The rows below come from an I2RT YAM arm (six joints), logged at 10 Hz.
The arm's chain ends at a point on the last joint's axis. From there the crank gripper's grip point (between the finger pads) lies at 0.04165 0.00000 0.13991 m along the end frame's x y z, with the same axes.
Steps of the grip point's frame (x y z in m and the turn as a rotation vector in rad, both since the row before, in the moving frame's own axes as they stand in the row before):
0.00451, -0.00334, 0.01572, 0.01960, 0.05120, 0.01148
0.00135, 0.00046, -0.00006, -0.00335, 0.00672, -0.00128
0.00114, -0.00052, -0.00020, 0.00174, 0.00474, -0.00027
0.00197, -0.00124, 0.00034, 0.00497, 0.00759, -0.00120
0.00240, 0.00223, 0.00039, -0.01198, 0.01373, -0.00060
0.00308, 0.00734, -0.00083, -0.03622, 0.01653, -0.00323
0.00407, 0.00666, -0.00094, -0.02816, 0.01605, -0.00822
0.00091, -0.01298, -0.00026, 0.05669, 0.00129, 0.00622
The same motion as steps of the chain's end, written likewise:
-0.00261, -0.00114, 0.01806, 0.01960, 0.05120, 0.01148
0.00041, 0.00005, 0.00022, -0.00335, 0.00672, -0.00128
0.00048, -0.00027, 0.00000, 0.00174, 0.00474, -0.00027
0.00091, -0.00049, 0.00066, 0.00497, 0.00759, -0.00120
0.00048, 0.00058, 0.00098, -0.01198, 0.01373, -0.00060
0.00077, 0.00242, -0.00003, -0.03622, 0.01653, -0.00323
0.00182, 0.00308, -0.00020, -0.02816, 0.01605, -0.00822
0.00071, -0.00531, 0.00001, 0.05669, 0.00129, 0.00622

